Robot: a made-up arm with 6 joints. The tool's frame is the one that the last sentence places.
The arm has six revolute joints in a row. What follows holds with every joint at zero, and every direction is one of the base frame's. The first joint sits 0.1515 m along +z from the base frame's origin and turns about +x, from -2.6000 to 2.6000 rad. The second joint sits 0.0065 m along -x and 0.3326 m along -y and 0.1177 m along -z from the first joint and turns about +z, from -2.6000 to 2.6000 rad. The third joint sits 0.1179 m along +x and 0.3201 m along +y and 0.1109 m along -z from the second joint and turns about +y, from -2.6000 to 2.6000 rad. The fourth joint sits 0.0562 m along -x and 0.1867 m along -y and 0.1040 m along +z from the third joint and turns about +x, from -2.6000 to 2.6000 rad. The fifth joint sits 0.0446 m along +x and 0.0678 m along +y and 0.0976 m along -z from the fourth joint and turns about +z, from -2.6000 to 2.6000 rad. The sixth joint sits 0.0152 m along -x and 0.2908 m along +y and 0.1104 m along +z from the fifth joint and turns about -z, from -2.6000 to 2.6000 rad. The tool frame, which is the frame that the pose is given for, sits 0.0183 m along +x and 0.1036 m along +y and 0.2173 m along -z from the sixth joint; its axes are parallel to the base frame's.
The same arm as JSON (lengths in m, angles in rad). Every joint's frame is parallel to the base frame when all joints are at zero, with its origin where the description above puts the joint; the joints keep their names.
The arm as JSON. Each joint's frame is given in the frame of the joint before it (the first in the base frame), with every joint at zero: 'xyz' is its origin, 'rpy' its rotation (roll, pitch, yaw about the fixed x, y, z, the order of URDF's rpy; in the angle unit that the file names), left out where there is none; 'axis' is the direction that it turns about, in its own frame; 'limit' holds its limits. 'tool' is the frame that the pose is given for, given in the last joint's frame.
{
  "units": {
    "length": "m",
    "angle": "rad"
  },
  "joints": [
    {
      "name": "joint 1",
      "type": "revolute",
      "origin": {
        "xyz": [
          0.0,
          0.0,
          0.1515
        ]
      },
      "axis": "+x",
      "limit": {
        "lower": -2.6,
        "upper": 2.6
      }
    },
    {
      "name": "joint 2",
      "type": "revolute",
      "origin": {
        "xyz": [
          -0.0065,
          -0.3326,
          -0.1177
        ]
      },
      "axis": "+z",
      "limit": {
        "lower": -2.6,
        "upper": 2.6
      }
    },
    {
      "name": "joint 3",
      "type": "revolute",
      "origin": {
        "xyz": [
          0.1179,
          0.3201,
          -0.1109
        ]
      },
      "axis": "+y",
      "limit": {
        "lower": -2.6,
        "upper": 2.6
      }
    },
    {
      "name": "joint 4",
      "type": "revolute",
      "origin": {
        "xyz": [
          -0.0562,
          -0.1867,
          0.104
        ]
      },
      "axis": "+x",
      "limit": {
        "lower": -2.6,
        "upper": 2.6
      }
    },
    {
      "name": "joint 5",
      "type": "revolute",
      "origin": {
        "xyz": [
          0.0446,
          0.0678,
          -0.0976
        ]
      },
      "axis": "+z",
      "limit": {
        "lower": -2.6,
        "upper": 2.6
      }
    },
    {
      "name": "joint 6",
      "type": "revolute",
      "origin": {
        "xyz": [
          -0.0152,
          0.2908,
          0.1104
        ]
      },
      "axis": "-z",
      "limit": {
        "lower": -2.6,
        "upper": 2.6
      }
    }
  ],
  "tool": {
    "origin": {
      "xyz": [
        0.0183,
        0.1036,
        -0.2173
      ]
    }
  }
}

